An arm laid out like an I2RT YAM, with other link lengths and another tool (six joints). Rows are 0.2 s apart.
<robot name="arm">
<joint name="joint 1" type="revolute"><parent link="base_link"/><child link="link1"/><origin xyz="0 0 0.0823"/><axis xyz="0 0 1"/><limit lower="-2.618" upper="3.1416"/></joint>
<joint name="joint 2" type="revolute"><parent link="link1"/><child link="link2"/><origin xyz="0.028 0.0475 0.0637"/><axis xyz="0 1 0"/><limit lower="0" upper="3.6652"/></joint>
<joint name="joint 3" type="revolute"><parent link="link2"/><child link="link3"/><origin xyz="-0.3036 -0.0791 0"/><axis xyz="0 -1 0"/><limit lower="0" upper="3.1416"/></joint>
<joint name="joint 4" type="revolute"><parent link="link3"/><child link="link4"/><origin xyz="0.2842 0.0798 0.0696"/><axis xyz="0 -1 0"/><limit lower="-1.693" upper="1.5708"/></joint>
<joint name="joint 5" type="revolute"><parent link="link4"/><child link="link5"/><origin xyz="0.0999 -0.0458 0.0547"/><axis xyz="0 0 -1"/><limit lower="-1.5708" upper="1.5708"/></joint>
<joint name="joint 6" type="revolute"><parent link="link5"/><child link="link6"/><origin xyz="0.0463 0 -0.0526"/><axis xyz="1 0 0"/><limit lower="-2.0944" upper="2.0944"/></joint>
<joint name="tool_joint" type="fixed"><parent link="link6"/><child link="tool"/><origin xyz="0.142 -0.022 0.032" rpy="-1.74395 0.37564 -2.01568"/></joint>
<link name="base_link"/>
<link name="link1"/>
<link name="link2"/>
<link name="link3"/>
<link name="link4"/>
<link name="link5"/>
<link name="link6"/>
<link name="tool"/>
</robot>
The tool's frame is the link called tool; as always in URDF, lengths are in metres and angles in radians.
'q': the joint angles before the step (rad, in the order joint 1, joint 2, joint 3, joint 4, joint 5, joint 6). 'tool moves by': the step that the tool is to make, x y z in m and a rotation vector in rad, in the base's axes. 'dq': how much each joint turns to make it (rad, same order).
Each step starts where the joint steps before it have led.
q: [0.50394, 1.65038, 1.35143, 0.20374, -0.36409, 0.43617]
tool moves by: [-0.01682, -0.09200, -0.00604, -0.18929, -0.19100, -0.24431]
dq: [-0.07150, -0.19653, -0.25845, 0.08174, 0.19529, -0.24743]
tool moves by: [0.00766, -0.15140, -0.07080, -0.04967, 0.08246, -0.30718]
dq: [-0.24241, -0.10568, -0.23801, 0.03706, 0.06714, -0.01393]
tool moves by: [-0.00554, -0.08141, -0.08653, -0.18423, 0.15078, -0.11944]
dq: [-0.16008, 0.02244, -0.11556, -0.04946, 0.00501, -0.17175]
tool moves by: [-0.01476, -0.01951, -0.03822, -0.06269, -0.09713, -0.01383]
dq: [-0.04651, 0.06594, -0.20625, 0.36172, -0.01151, -0.07066]
